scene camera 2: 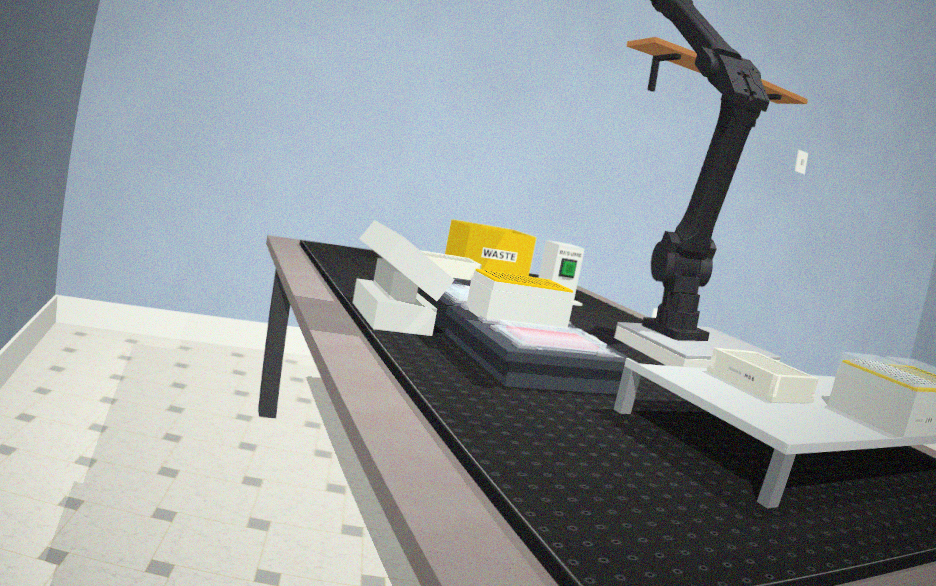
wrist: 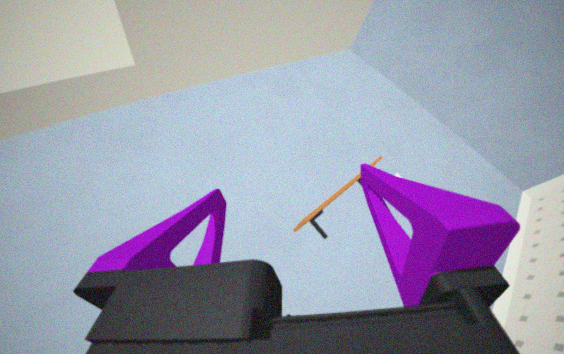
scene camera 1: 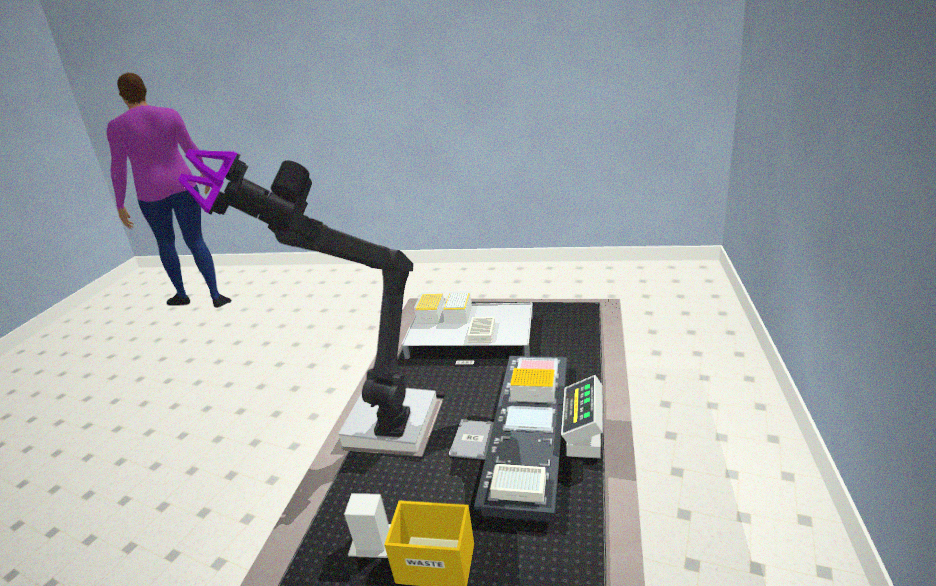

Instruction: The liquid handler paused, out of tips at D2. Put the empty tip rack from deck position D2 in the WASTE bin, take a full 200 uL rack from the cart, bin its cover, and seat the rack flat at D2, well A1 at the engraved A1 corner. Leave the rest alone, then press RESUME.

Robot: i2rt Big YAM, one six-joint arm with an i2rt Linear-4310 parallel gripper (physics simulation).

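Frame: origin at the arm's base, x ahead, y left, z up, level; centimetres.
Seen in the pictures: gripper, fingertip midpoint: point(wrist: 288, 184) point(scene camera 1: 182, 165); arm's base, link origin: point(scene camera 2: 674, 332) point(scene camera 1: 392, 422).
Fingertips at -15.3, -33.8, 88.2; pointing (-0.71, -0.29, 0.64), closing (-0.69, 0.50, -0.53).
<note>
Offsets run from my fingertips to a thing's middle, as dx, dy, dz. "pt": to the spot under its first point.
My gripper point(scene camera 1: 185, 164) point(wrist: 288, 184) is open and empty, raised high to the left of the table. The yellow WASTE bin {+35.9, -10.7, -84.5} point(scene camera 1: 429, 563) point(scene camera 2: 490, 238) stands at the table's near end in scene camera 1; something pale lies inside. On the dark deck point(scene camera 1: 516, 514) point(scene camera 2: 552, 376), a slot with corner marks {pt +55.0, +21.0, -86.5} point(scene camera 1: 524, 450) bears no rack; its label is too small to read. The cart {+32.6, +85.1, -87.9} point(scene camera 1: 442, 336) point(scene camera 2: 732, 417) holds a yellow-topped rack {+16.6, +92.2, -79.4} point(scene camera 1: 428, 303) and a pale-topped rack point(scene camera 1: 456, 305) point(scene camera 2: 877, 396); the latter seems covered. The green RESUME button {pt +20.2, -1.7, -83.2} point(scene camera 2: 567, 268) faces scene camera 2.
The deck also bears a yellow-topped rack {+56.9, +45.5, -83.4} point(scene camera 1: 533, 386) point(scene camera 2: 521, 300), a pink plate {+57.9, +57.8, -85.8} point(scene camera 1: 538, 363) point(scene camera 2: 552, 336), a pale blue plate {+56.0, +33.1, -85.8} point(scene camera 1: 529, 418) and a cream rack {+54.1, +8.4, -84.9} point(scene camera 1: 518, 484). A cream box {+37.9, +78.2, -83.6} point(scene camera 1: 480, 329) point(scene camera 2: 759, 376) sits on the cart. A tilted screen {pt +70.4, +29.8, -79.2} point(scene camera 1: 581, 407) stands beside the deck. A person point(scene camera 1: 148, 144) stands beyond my gripper.
</note>
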